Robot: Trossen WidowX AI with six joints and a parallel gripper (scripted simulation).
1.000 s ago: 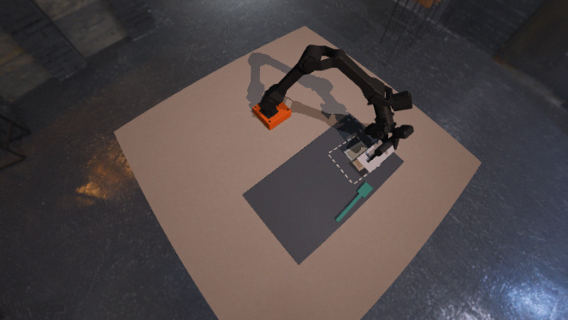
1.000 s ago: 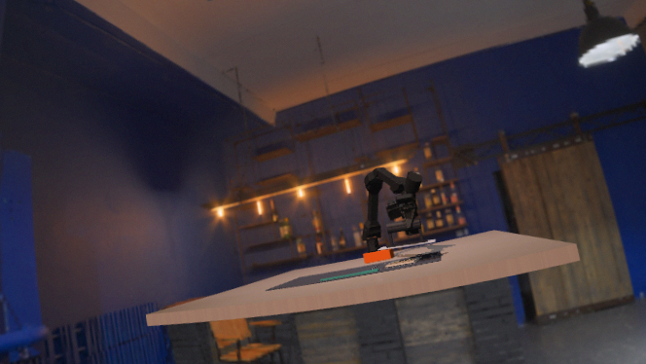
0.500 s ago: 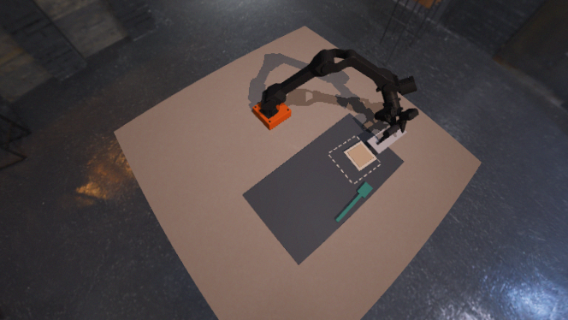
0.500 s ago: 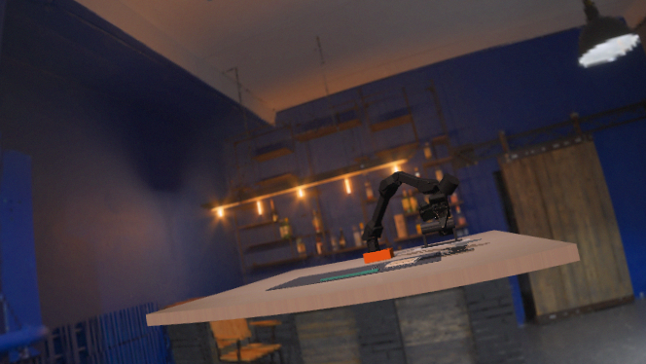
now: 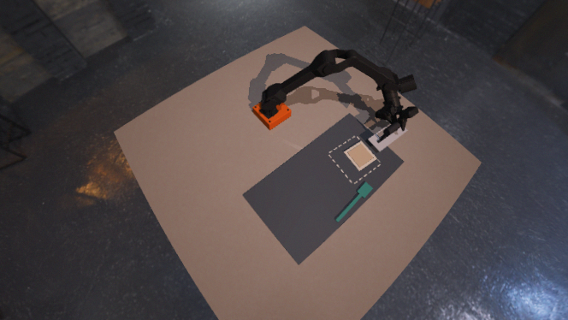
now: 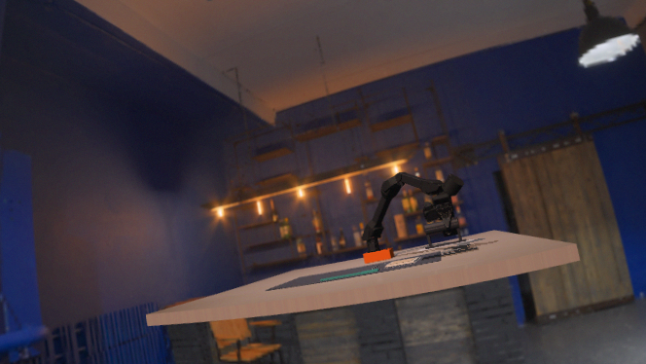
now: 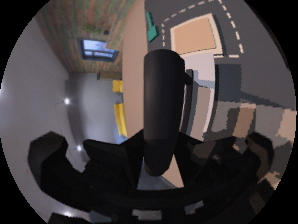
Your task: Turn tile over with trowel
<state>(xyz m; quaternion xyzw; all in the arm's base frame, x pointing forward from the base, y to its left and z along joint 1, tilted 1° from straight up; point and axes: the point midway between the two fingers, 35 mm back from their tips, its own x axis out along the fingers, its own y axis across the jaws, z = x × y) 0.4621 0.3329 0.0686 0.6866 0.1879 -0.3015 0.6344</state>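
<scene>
Right now my gripper tip is 350 mm to the left of the small teal trowel, 80 mm above it and 50 mm short of it. Round my gripper tip: square tile 180 mm to the right, 80 mm below, 60 mm behind; then dark grey mat 360 mm to the right, 100 mm below, 90 mm behind.
</scene>
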